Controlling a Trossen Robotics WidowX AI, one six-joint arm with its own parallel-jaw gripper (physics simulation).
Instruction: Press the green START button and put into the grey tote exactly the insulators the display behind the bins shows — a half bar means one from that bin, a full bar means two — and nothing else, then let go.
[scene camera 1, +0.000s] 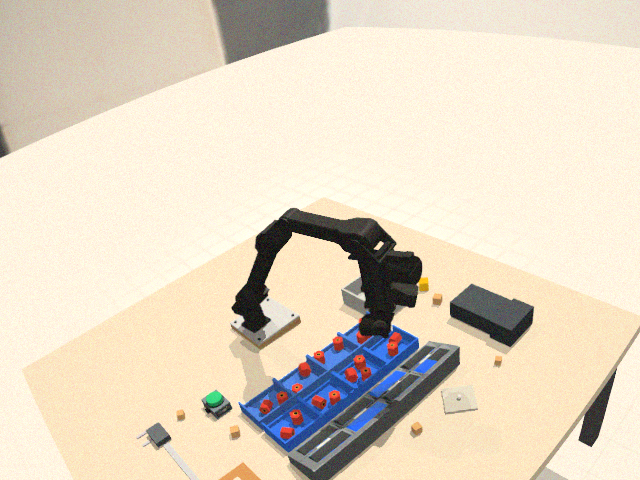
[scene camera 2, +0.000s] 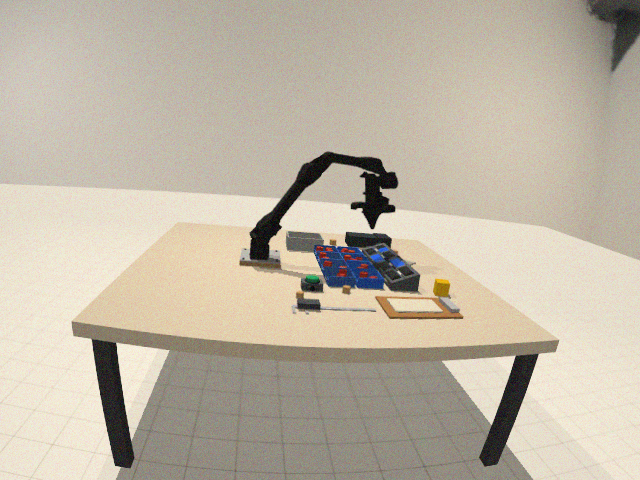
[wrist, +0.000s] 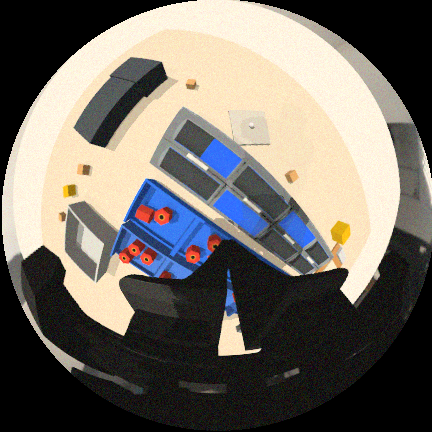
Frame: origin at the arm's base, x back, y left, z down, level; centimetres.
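Where they show: gripper, fingertip midpoint: (scene camera 1: 386, 337) (scene camera 2: 372, 229) (wrist: 226, 244); arm's base at its link origin: (scene camera 1: 256, 322) (scene camera 2: 258, 256).
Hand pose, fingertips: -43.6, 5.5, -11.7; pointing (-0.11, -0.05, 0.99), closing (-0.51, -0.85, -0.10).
Observation:
Things, the pixels of their top centre, and the offset from my fingertips, as dx, dy, dz. "spot": a spot on its surface instead.
- grey tote at its top centre: (scene camera 1: 375, 286) (wrist: 78, 248) (scene camera 2: 304, 235) +22.2, +22.1, +8.5
- green START button at its top centre: (scene camera 1: 213, 396) (scene camera 2: 312, 276) +28.7, -31.8, +9.9
- black stepped box at its top centre: (wrist: 107, 90) (scene camera 1: 491, 304) (scene camera 2: 368, 234) -9.6, +30.9, +8.3
- yellow block at its top centre: (scene camera 1: 423, 280) (wrist: 64, 191) +14.5, +33.9, +11.2
- pale plate at its top centre: (wrist: 250, 125) (scene camera 1: 459, 398) -17.4, +3.2, +13.4
- plug at a spot on its surface: (scene camera 1: 158, 435) (scene camera 2: 313, 301) spot: +31.4, -48.1, +12.0
- clipboard at a spot on its surface: (scene camera 2: 385, 305) spot: +9.7, -46.9, +13.3
My gripper (scene camera 1: 374, 330) (scene camera 2: 372, 227) (wrist: 226, 244) is shut and empty, above the tote end of the blue bins (scene camera 1: 330, 417) (scene camera 2: 369, 283) (wrist: 161, 194). Red hexagonal insulators (scene camera 1: 359, 361) (wrist: 163, 216) lie in the bins; my fingers hide some. The display (scene camera 1: 382, 419) (wrist: 159, 150) shows a half blue bar in the far row's tote-end cell, and full blue bars in the near row's second cell and the far row's third. The grey tote (scene camera 1: 354, 299) (scene camera 2: 305, 241) (wrist: 106, 250) is partly hidden by my arm in scene view 1; its pale floor shows in the wrist view. The green START button (scene camera 1: 214, 398) (scene camera 2: 311, 279) stands beyond the bins' other end.
A black stepped box (scene camera 1: 491, 312) (scene camera 2: 368, 239) (wrist: 115, 102) stands beyond the display's tote end. A yellow block (scene camera 1: 423, 284) (wrist: 69, 190) is near the tote. A pale plate (scene camera 1: 449, 403) (wrist: 242, 135) lies behind the display. A plug (scene camera 1: 158, 435) (scene camera 2: 308, 304) and clipboard (scene camera 2: 385, 305) lie past the button.

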